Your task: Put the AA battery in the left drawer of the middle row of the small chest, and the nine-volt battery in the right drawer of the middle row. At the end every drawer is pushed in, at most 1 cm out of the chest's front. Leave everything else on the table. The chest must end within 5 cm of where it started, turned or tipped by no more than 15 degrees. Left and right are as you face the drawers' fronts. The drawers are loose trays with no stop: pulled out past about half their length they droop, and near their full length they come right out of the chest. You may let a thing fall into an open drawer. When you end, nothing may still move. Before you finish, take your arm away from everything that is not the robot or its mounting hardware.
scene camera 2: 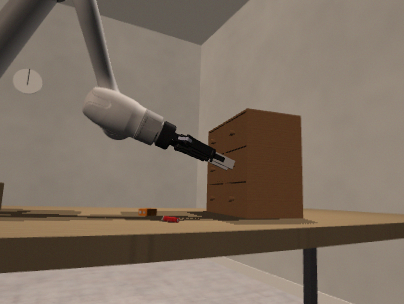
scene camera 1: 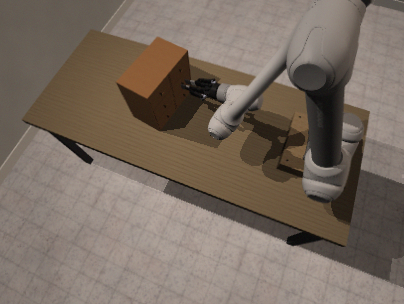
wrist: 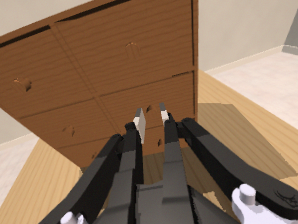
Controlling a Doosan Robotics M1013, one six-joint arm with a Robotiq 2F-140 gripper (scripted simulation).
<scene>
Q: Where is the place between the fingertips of my gripper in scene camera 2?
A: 230,165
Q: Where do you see a brown chest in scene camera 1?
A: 142,78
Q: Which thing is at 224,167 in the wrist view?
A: My gripper.
</scene>
